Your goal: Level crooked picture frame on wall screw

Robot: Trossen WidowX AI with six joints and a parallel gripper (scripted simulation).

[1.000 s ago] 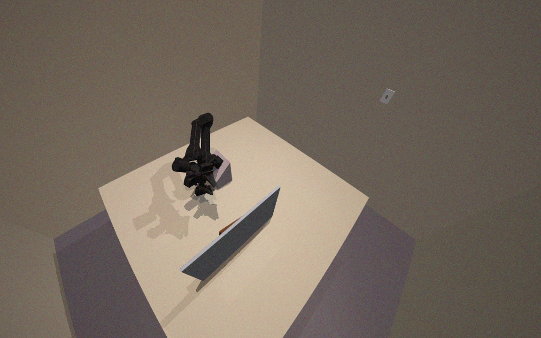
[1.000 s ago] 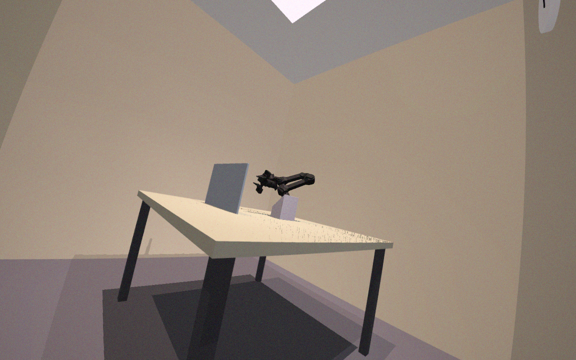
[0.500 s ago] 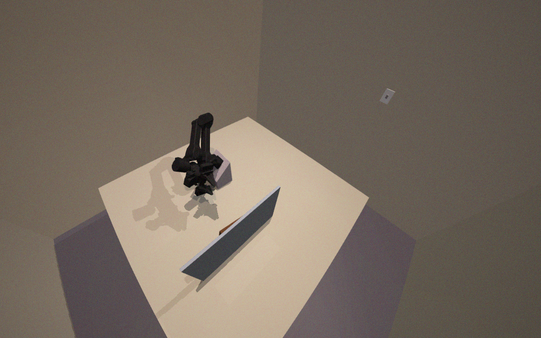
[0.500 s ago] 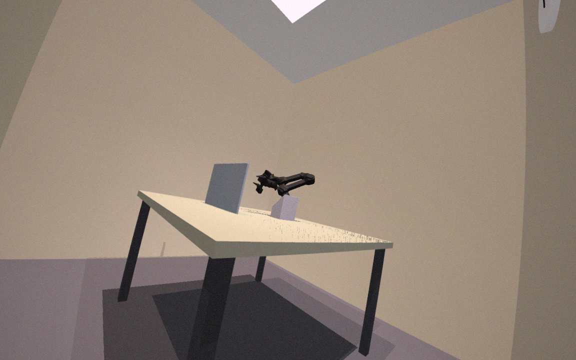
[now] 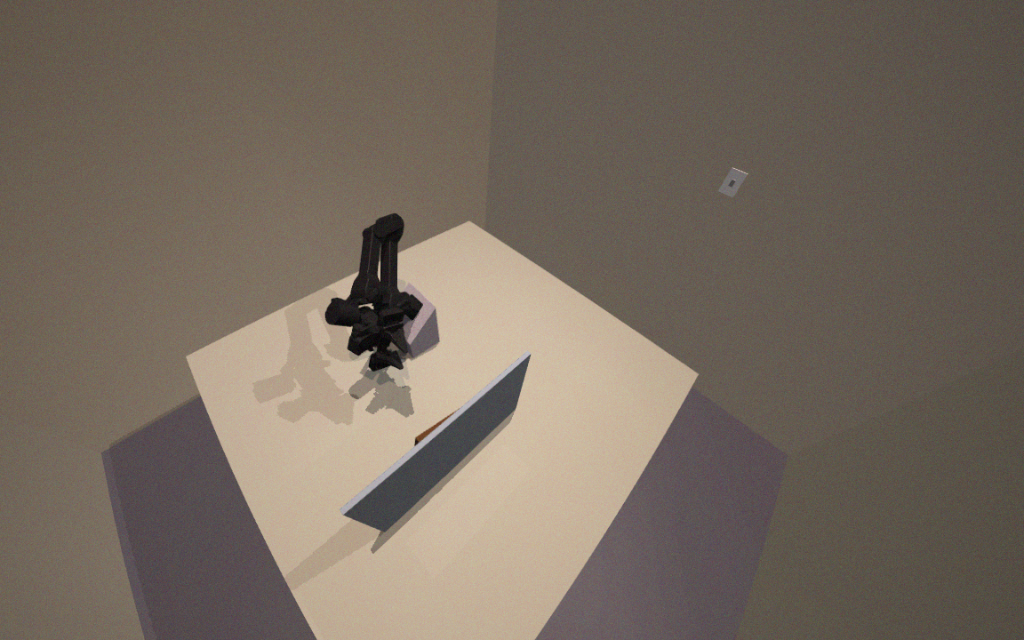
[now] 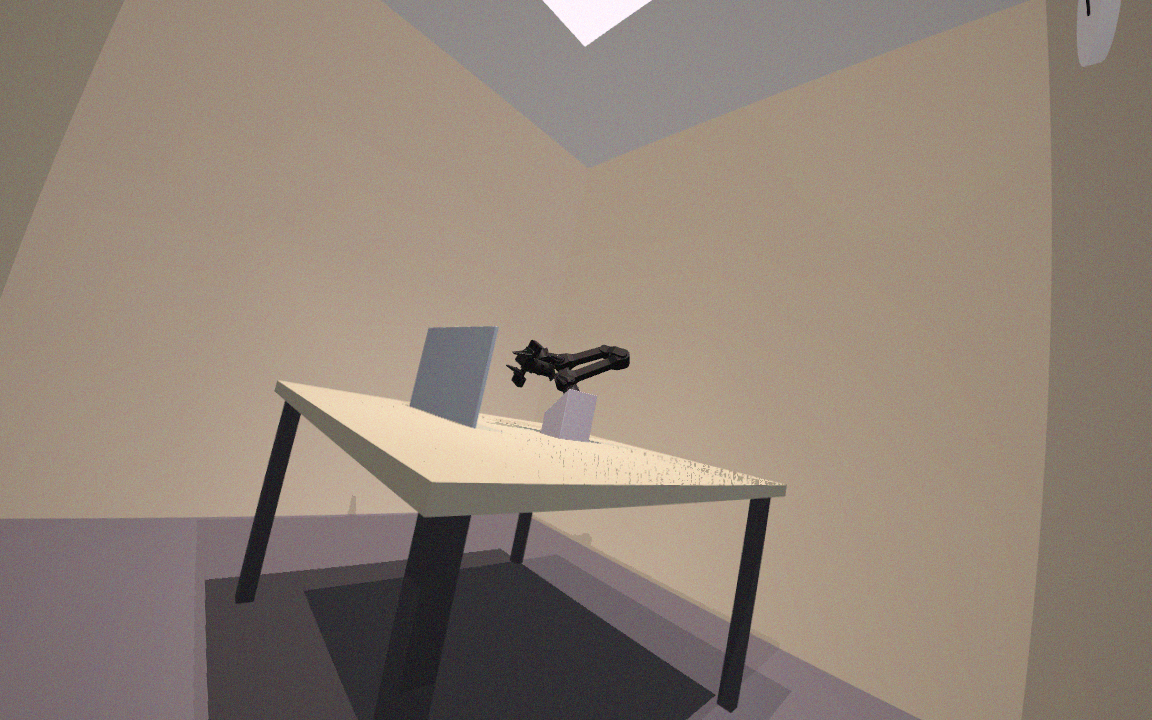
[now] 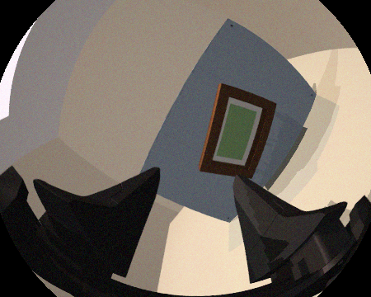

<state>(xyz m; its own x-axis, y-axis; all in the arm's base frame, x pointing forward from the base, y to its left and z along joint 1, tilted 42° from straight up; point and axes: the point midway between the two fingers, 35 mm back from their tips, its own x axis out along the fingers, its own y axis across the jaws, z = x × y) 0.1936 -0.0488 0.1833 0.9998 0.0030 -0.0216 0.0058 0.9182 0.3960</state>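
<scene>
Right now my gripper tip is 20 cm short of the picture frame, 2 cm to the left of it and 9 cm above it. Also, from my gripper tip: wall panel 21 cm ahead, 2 cm to the right, 9 cm below.
</scene>
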